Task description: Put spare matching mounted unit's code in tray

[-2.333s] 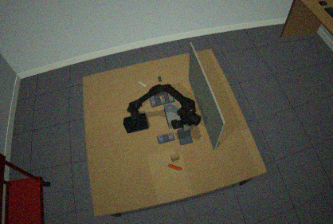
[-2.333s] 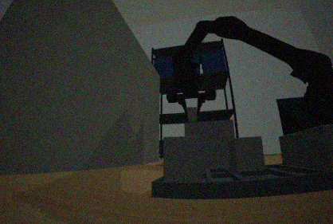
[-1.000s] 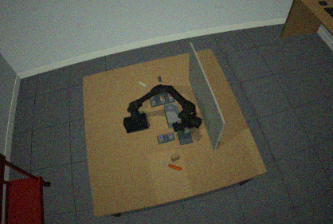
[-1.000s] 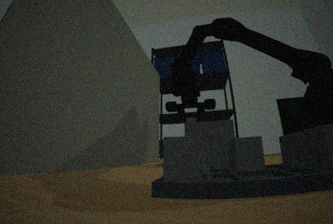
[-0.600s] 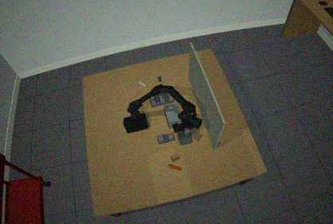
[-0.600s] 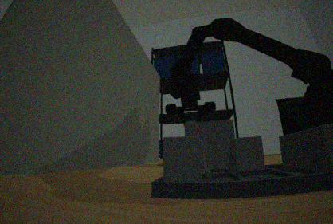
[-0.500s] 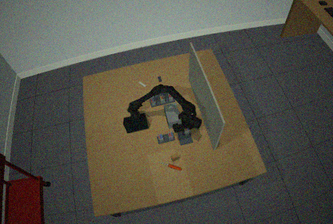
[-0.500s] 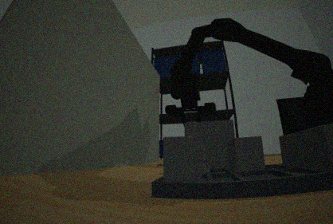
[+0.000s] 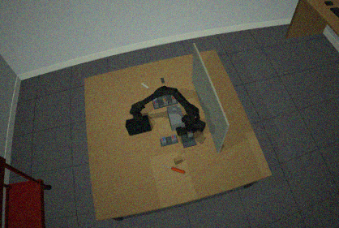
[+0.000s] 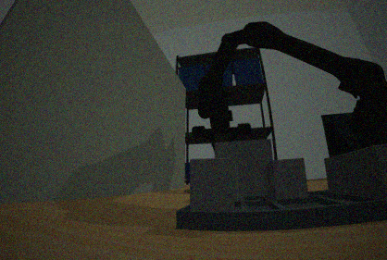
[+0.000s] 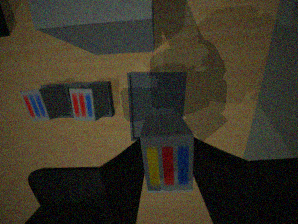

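Now: the dark tray 1 cm behind my gripper tip, 1 cm to the left of it and 10 cm below it. The rest, counted from my gripper tip: tall grey panel: 19 cm ahead, 17 cm to the left, 12 cm above; grey mounted unit: 4 cm behind, 19 cm to the left, 5 cm below; dark rack: 7 cm behind, 40 cm to the left, 9 cm below.
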